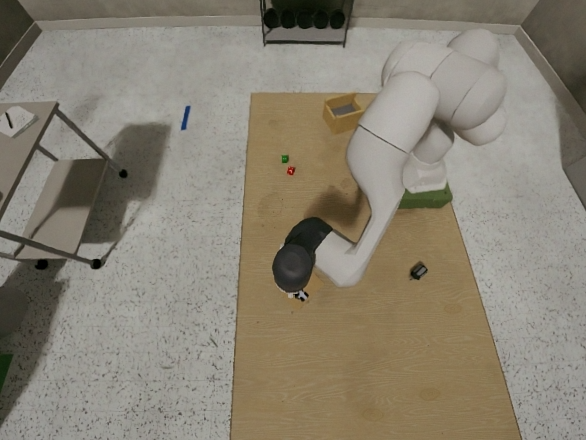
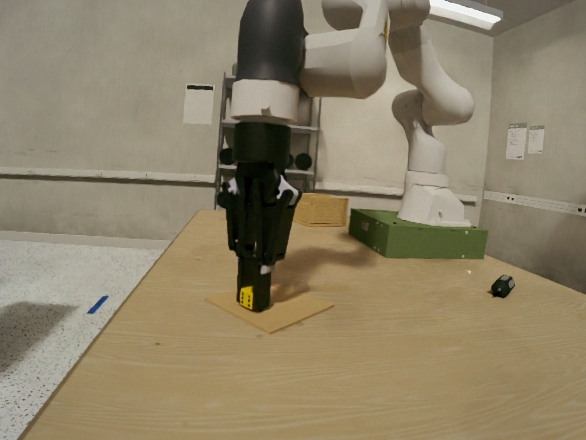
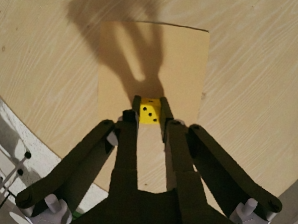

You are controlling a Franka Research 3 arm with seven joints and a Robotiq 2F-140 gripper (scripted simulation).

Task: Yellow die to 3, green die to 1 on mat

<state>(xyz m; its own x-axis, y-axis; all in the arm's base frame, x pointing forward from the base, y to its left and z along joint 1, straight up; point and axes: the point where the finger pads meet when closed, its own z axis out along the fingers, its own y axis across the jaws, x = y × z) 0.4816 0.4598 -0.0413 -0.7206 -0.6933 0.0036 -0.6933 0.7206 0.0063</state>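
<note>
Right now my hand is 20 mm above the yellow die. The rest, counted from my hand: black object (470 mm behind, 60 mm to the right, 30 mm below); tan mat (30 mm behind, 20 mm to the right, 40 mm below); red die (10 mm ahead, 510 mm to the right, 30 mm below).
</note>
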